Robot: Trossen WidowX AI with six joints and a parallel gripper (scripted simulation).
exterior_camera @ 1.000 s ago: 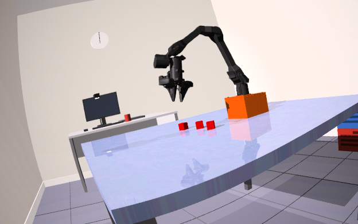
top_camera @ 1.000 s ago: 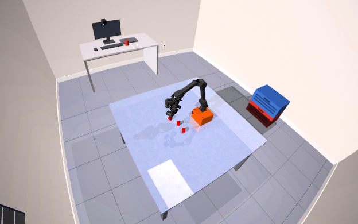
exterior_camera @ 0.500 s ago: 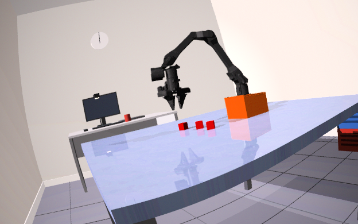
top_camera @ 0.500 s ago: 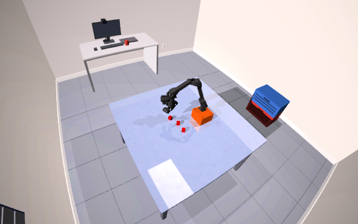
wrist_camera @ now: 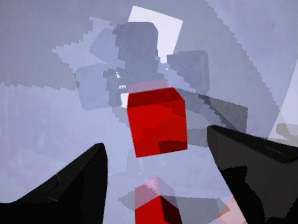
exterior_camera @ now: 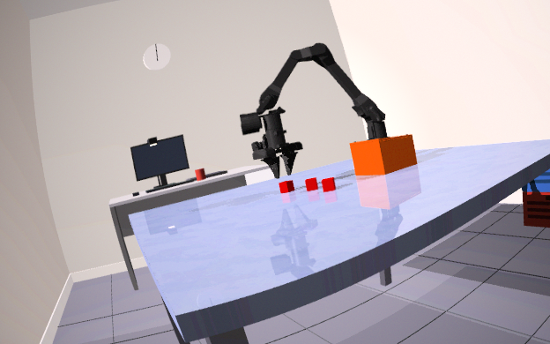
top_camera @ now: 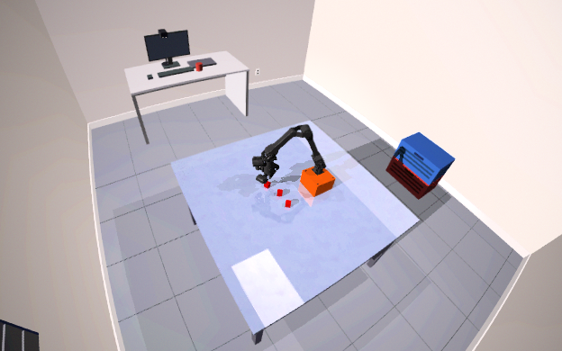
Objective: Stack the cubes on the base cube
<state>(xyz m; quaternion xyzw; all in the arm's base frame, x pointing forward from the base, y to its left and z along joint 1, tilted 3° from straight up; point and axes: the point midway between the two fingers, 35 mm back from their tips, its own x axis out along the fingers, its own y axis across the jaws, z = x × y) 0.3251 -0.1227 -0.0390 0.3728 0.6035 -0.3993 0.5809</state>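
Right now my gripper tip is 3 cm above the red cube.
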